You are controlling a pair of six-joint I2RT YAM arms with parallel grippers.
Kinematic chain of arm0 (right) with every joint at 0, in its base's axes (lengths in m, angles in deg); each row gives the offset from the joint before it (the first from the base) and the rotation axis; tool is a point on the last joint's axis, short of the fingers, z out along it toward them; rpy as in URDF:
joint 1: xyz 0 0 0.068 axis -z
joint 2: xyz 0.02 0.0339 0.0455 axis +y
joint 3: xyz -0.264 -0.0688 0 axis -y
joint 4: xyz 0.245 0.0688 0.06 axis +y
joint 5: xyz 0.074 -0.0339 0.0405 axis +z
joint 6: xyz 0.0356 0 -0.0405 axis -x
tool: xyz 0 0 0 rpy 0 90 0
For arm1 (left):
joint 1: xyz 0 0 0.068 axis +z
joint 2: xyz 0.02 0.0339 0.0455 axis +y
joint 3: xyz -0.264 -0.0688 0 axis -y
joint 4: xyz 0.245 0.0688 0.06 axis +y
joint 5: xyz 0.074 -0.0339 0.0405 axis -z
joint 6: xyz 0.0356 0 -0.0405 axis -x
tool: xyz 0 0 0 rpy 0 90 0
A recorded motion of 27 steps. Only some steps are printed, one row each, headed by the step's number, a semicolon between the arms.
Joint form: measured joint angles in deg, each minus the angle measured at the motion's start. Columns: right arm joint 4, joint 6, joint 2, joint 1, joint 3, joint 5; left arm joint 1, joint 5, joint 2, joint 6, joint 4, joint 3.
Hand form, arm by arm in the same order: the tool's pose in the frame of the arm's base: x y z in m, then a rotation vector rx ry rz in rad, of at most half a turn. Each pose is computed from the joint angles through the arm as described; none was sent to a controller.
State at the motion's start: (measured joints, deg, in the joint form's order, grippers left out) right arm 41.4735 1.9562 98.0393 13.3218 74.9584 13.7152; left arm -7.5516 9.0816 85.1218 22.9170 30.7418 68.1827
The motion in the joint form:
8: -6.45 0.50 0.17 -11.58 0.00 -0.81; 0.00 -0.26 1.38 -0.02 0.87 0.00
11: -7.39 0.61 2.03 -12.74 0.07 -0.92; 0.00 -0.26 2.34 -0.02 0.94 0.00
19: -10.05 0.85 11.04 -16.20 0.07 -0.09; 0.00 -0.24 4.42 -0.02 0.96 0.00
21: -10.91 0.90 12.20 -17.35 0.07 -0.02; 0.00 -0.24 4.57 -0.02 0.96 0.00
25: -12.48 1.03 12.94 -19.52 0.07 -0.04; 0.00 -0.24 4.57 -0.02 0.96 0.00
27: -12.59 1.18 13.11 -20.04 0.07 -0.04; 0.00 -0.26 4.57 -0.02 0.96 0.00
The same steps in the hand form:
8: 0.3637 -0.0031 0.2407 -0.0986 2.5682 0.2636; 0.3221 -0.0482 0.2734 -0.2613 2.4605 -0.4209
11: 0.3694 0.0041 0.2308 -0.1248 2.5832 0.2701; 0.3246 -0.0485 0.2682 -0.2651 2.4783 -0.4174
19: 0.3871 0.0279 0.1767 -0.2036 2.6898 0.3225; 0.3299 -0.0493 0.2569 -0.2729 2.5145 -0.4104
21: 0.3891 0.0359 0.1699 -0.2319 2.6942 0.3305; 0.3303 -0.0493 0.2561 -0.2734 2.5171 -0.4098
25: 0.3909 0.0509 0.1664 -0.2870 2.6776 0.3394; 0.3303 -0.0493 0.2561 -0.2734 2.5171 -0.4098
27: 0.3907 0.0545 0.1653 -0.3027 2.6775 0.3415; 0.3303 -0.0493 0.2561 -0.2736 2.5171 -0.4094

